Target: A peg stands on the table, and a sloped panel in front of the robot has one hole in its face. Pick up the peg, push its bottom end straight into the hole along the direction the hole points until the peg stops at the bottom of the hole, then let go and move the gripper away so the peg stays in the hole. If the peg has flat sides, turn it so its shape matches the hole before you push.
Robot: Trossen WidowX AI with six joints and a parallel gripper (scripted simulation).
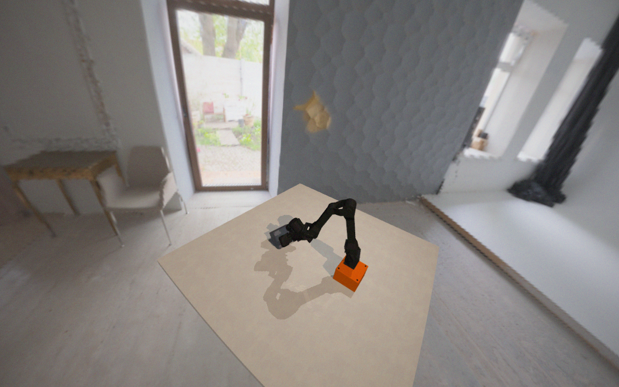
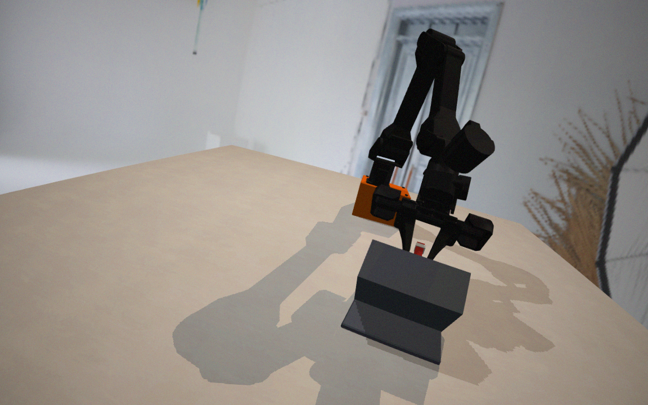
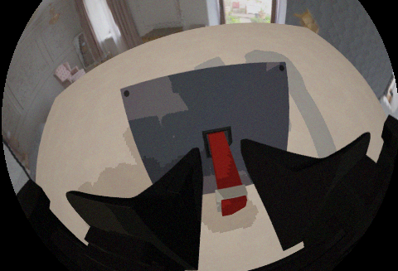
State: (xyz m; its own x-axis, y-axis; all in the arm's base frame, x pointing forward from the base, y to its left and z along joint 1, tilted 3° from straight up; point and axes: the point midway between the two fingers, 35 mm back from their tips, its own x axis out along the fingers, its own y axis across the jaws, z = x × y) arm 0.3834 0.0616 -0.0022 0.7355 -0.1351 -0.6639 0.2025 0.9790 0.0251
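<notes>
My gripper tip is 20 mm past the red peg. From my gripper tip the other things lie so: sloped dark grey panel (30 mm below, 30 mm ahead, 10 mm to the right).
</notes>
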